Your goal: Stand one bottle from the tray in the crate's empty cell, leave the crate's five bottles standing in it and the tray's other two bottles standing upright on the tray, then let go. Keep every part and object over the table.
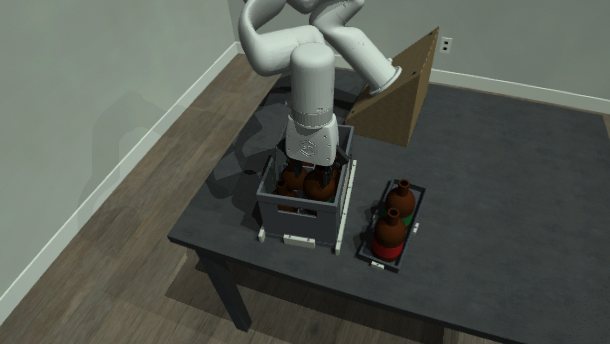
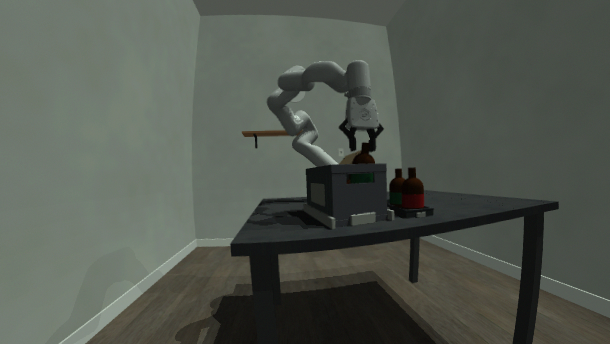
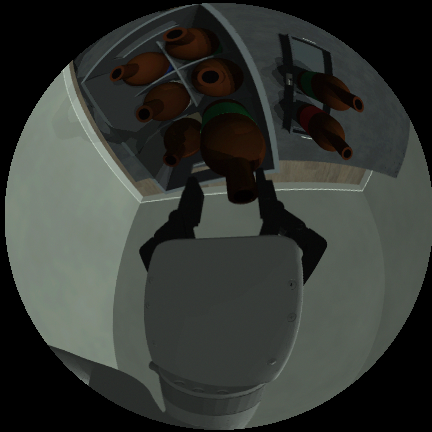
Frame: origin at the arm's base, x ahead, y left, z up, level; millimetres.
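Where they show: gripper, between the fingertips: (image 1: 312,177) (image 2: 362,151) (image 3: 226,181); arm's base, origin of its link: (image 1: 386,82).
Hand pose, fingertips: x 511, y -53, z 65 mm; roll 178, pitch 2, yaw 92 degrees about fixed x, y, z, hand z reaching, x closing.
Note:
Things, the pixels of their top centre, and the offset from my fingertips. "pt": a spot on its surface instead. Level surfaces: height alone.
- brown bottle with a green label, centre of its top: (image 3: 229,190) (image 1: 317,162) (image 2: 362,142) dx -19, dy +6, dz +30 mm
- crate, centre of its top: (image 3: 165,97) (image 1: 308,157) (image 2: 340,166) dx -95, dy -48, dz -42 mm
- green-label bottle, centre of its top: (image 3: 358,104) (image 1: 404,183) (image 2: 398,168) dx -100, dy +189, dz -57 mm
- red-label bottle, centre of its top: (image 3: 346,153) (image 1: 393,212) (image 2: 411,167) dx -9, dy +184, dz -57 mm
- tray, a spot on its surface: (image 3: 287,50) pt dx -184, dy +146, dz -214 mm
- dark table, height of its surface: dz -218 mm
A brown bottle with a green label (image 1: 319,187) (image 2: 363,158) (image 3: 232,144) is upright in the front right part of the crate (image 1: 277,223) (image 2: 360,199) (image 3: 273,145). It sits higher than its neighbours; its base is hidden. My gripper (image 1: 312,178) (image 2: 363,148) (image 3: 226,181) is open, its fingers apart on both sides of this bottle's neck. Several other brown bottles stand lower in the crate, one (image 3: 215,77) right behind and one (image 3: 184,136) beside it. A green-label bottle (image 1: 400,201) (image 2: 397,185) (image 3: 332,94) and a red-label bottle (image 1: 389,232) (image 2: 412,186) (image 3: 327,132) stand upright on the tray (image 3: 285,50).
Thin dividers (image 3: 186,80) part the crate's cells. Light strips (image 1: 299,241) (image 2: 363,218) lie along the crate's foot on the dark table (image 1: 480,225) (image 2: 480,205). A brown wedge-shaped block (image 1: 390,110) stands behind the crate. The table's front edge is close to crate and tray.

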